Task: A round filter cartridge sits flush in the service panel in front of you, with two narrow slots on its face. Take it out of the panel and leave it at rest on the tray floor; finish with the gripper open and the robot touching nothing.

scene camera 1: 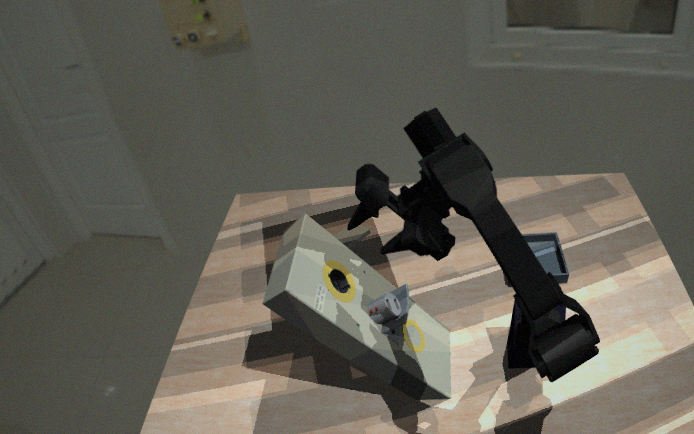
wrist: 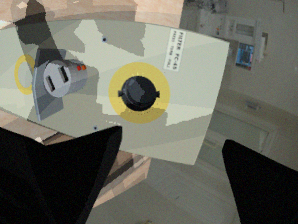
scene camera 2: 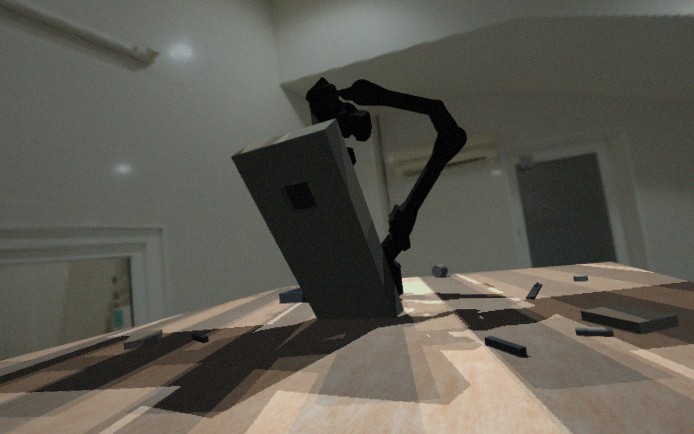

Path:
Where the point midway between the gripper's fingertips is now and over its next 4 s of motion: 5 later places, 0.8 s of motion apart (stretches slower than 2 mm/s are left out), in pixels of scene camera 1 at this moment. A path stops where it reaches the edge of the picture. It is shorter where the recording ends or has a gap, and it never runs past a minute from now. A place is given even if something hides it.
My gripper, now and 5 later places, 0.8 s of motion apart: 365, 240; 390, 284; 391, 300; 382, 301; 396, 265; 407, 231

